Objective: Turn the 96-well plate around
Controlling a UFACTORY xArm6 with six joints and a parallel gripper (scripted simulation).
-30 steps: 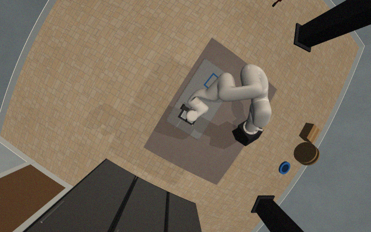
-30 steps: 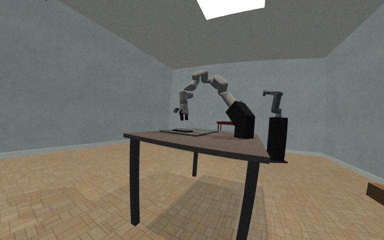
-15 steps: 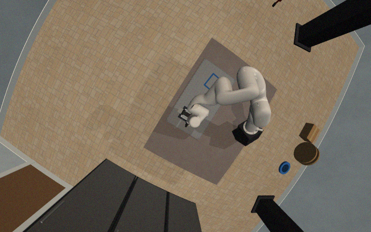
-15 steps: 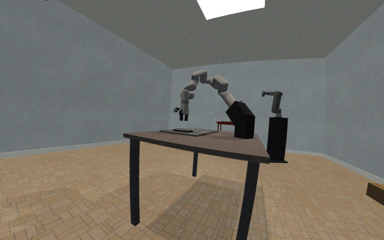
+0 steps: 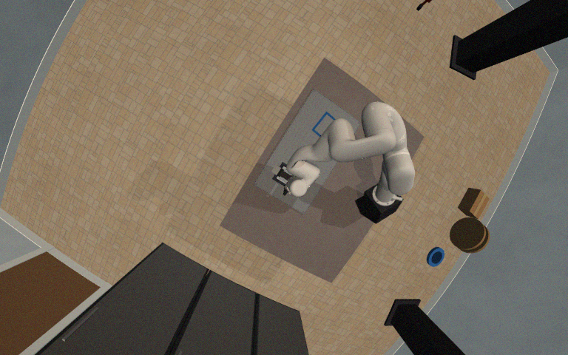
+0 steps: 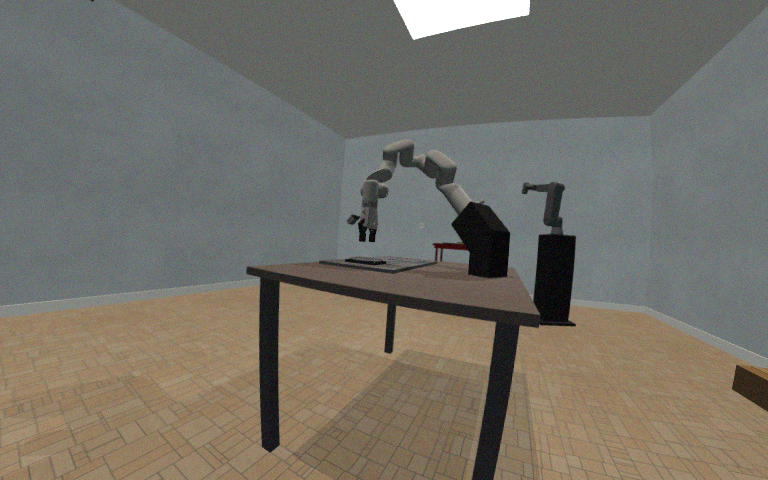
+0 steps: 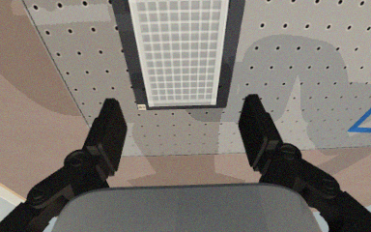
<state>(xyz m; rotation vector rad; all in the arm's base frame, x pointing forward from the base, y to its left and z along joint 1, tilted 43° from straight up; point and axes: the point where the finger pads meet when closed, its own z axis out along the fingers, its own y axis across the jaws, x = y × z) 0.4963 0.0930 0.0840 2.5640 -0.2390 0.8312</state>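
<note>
Right now my hand is 90 mm above the 96-well plate. From my hand the other things lie so: dark plate nest N1 (100 mm below); then A1 corner mark (100 mm below, 80 mm to the left, 50 mm behind).
</note>
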